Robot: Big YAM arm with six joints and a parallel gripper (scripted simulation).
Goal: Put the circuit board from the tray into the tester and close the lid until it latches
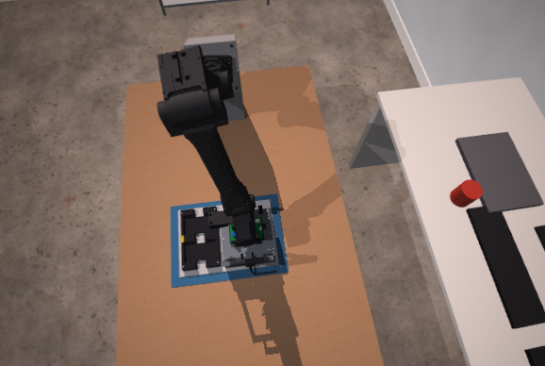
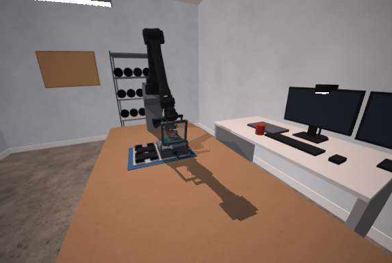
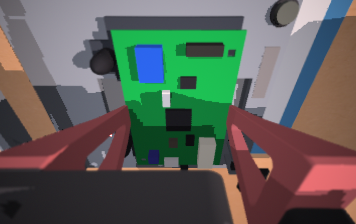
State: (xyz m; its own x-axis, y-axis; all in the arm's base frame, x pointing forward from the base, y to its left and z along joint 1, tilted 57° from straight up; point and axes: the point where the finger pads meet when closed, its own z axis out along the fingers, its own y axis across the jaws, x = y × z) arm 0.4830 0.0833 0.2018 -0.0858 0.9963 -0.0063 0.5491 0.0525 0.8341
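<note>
Now: hand 130 mm short of the clear lid, 100 mm below it and 20 mm to the right of it. From my hand the other things lie so: green circuit board (right at my hand).
</note>
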